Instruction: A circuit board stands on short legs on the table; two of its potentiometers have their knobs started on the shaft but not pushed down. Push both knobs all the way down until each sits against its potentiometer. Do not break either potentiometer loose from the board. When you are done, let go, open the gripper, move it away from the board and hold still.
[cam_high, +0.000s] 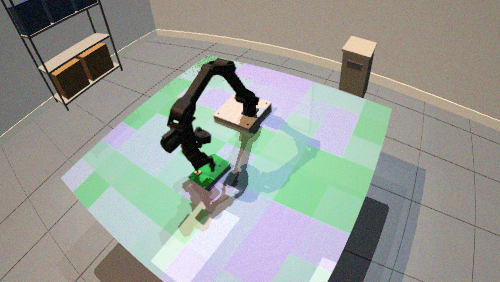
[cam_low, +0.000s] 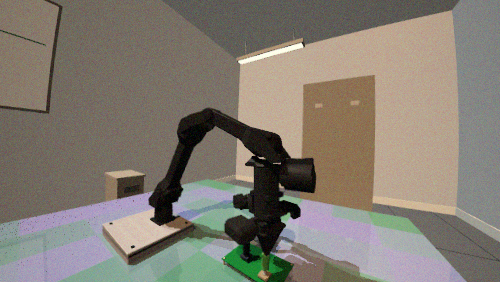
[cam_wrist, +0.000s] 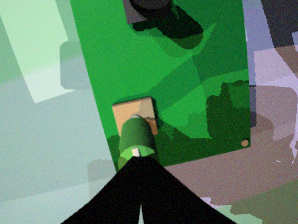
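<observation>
My gripper tip is now 10 mm above the potentiometer knob. Round my gripper tip: dark knob: 70 mm behind, 30 mm to the left, 30 mm below.
</observation>
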